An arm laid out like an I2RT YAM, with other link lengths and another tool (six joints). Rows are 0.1 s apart.
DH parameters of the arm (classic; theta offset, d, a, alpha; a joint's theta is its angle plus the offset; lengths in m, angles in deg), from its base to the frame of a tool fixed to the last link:
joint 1: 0 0.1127 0.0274 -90
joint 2: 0 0 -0.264 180
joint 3: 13.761 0 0.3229 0
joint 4: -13.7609 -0.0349 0.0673 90
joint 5: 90 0.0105 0 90
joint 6: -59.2 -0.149 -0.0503 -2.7
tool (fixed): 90 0.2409 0 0
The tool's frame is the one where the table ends.
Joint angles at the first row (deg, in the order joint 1, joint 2, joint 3, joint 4, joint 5, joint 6):
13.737 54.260 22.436 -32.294 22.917 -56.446
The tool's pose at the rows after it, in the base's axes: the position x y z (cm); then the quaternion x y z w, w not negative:
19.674 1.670 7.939 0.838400 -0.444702 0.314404 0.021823
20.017 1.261 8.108 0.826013 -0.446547 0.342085 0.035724
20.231 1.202 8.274 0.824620 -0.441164 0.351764 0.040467
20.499 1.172 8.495 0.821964 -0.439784 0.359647 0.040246
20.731 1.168 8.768 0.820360 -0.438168 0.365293 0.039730
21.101 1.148 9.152 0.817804 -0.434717 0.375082 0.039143
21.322 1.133 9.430 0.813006 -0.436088 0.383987 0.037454
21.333 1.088 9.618 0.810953 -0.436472 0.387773 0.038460
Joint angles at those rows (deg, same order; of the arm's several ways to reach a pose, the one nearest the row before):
13.758 53.888 22.196 -32.075 22.917 -56.928
13.650 53.934 21.716 -29.648 26.283 -57.429
13.847 54.062 21.736 -28.776 27.376 -58.216
13.824 54.105 21.954 -28.032 27.900 -58.631
13.825 54.108 22.305 -27.681 28.229 -59.002
13.825 54.109 22.721 -26.872 28.797 -59.745
13.823 53.910 22.917 -26.195 29.364 -59.813
13.825 53.583 22.983 -26.240 29.759 -59.877

